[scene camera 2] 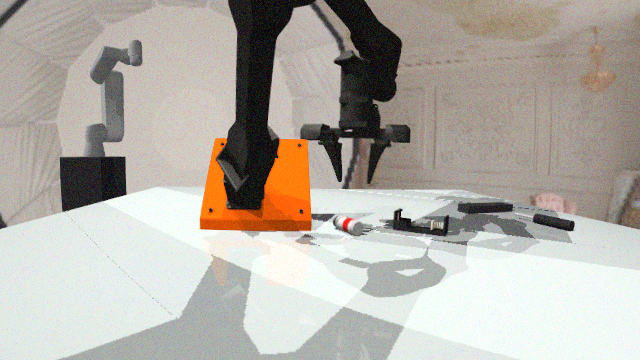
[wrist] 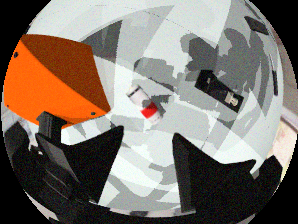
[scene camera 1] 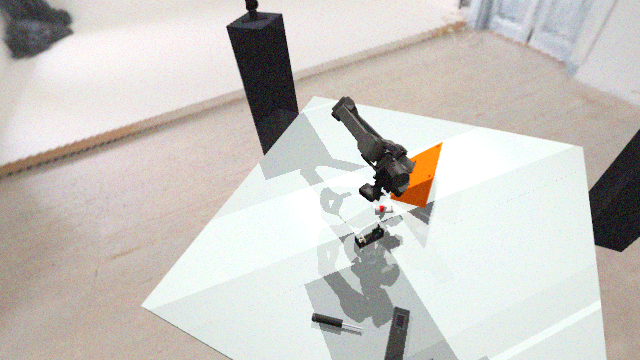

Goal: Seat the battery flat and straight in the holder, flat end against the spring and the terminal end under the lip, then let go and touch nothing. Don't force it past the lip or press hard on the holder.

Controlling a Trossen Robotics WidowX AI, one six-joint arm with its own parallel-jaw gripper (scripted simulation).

Note:
In view: my gripper (scene camera 2: 354, 182).
My gripper also shows in the wrist view (wrist: 148, 133) and in scene camera 1 (scene camera 1: 382, 196).

